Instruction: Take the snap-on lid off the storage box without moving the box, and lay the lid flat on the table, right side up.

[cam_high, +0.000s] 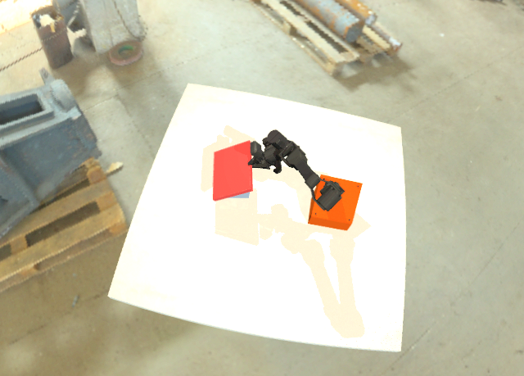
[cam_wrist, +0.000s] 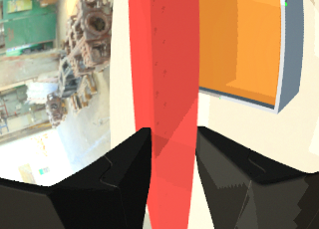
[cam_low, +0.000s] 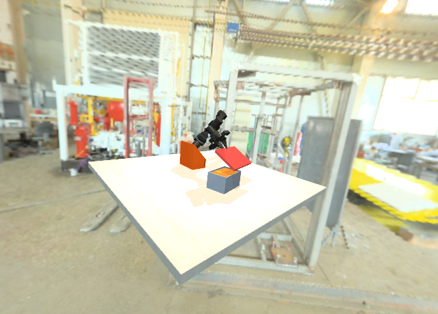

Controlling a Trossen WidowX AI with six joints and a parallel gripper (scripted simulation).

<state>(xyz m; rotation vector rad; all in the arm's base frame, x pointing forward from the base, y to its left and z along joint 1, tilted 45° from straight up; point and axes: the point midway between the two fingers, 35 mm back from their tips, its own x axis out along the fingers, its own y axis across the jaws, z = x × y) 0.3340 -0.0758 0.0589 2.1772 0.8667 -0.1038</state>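
The red lid is 70 mm ahead of my gripper tip, 40 mm below it and 10 mm to the left of it. Also, from my gripper tip: storage box 180 mm below, 70 mm ahead, 60 mm to the right.
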